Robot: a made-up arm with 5 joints.
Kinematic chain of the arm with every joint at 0, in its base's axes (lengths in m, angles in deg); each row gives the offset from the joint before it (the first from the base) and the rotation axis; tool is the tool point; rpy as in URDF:
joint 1: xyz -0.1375 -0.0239 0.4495 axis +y
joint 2: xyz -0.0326 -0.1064 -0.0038 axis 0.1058 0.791 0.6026
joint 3: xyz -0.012 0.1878 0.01 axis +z
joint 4: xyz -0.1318 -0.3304 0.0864 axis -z
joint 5: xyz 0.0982 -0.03 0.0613 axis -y
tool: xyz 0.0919 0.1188 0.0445 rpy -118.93 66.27 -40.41
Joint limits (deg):
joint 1: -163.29..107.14
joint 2: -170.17..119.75
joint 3: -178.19..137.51
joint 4: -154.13..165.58
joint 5: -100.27..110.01
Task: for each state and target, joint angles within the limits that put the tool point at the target. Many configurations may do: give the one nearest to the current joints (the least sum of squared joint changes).
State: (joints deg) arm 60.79 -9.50 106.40 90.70 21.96
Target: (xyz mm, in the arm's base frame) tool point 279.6 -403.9 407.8
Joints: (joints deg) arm 85.53 -50.58 74.11 130.93 -9.22
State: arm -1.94 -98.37 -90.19 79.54 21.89
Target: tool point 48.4 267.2 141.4
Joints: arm -6.58 -123.01 -74.80 80.84 11.72
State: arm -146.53 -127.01 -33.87 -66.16 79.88
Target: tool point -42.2 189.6 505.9
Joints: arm -139.27 -121.19 -26.12 -46.82 55.58
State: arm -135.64 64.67 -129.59 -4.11 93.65
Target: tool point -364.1 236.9 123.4
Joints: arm -126.08 66.35 -132.55 -39.84 109.63
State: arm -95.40 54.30 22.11 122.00 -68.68
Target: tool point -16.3 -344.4 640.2
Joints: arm -84.37 59.15 20.70 112.53 -86.79
